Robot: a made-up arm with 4 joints.
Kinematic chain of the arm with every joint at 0, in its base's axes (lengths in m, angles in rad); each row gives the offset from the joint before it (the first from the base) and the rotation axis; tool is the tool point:
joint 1: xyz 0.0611 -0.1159 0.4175 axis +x
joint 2: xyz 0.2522 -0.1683 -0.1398 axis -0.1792 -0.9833 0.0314
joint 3: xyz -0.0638 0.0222 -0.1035 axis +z
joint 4: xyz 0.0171 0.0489 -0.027 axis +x
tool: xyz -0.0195 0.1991 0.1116
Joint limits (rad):
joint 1: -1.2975..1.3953
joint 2: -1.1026..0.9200
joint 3: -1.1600..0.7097
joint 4: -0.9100..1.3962
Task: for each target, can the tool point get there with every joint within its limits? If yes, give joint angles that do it. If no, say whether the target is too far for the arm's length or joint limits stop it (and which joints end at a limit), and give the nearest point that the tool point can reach.
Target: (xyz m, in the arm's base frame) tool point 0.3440 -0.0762 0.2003
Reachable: yes | joints -0.2959 0.0837 -0.3593 -0.1723
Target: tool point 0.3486 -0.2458 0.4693
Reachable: yes | joints -0.4813 -0.9457 0.4065 1.1422
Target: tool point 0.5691 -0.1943 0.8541
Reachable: no: joint limits stop it (at a limit: joint 1, joint 2, joint 4) | nearest point 0.3574 -0.2123 0.5898 | short by 0.339 m
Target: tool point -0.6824 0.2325 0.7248
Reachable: no: too far | nearest point 0.0093 0.0823 0.4504 | short by 0.759 m
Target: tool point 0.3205 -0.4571 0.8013
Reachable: no: joint limits stop it (at a limit: joint 2, joint 4) | nearest point 0.3583 -0.2472 0.5652 | short by 0.318 m
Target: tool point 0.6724 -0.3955 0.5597
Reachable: no: joint limits stop it (at a limit: joint 1, joint 3, joint 4) | nearest point 0.5903 -0.3309 0.4139 | short by 0.179 m
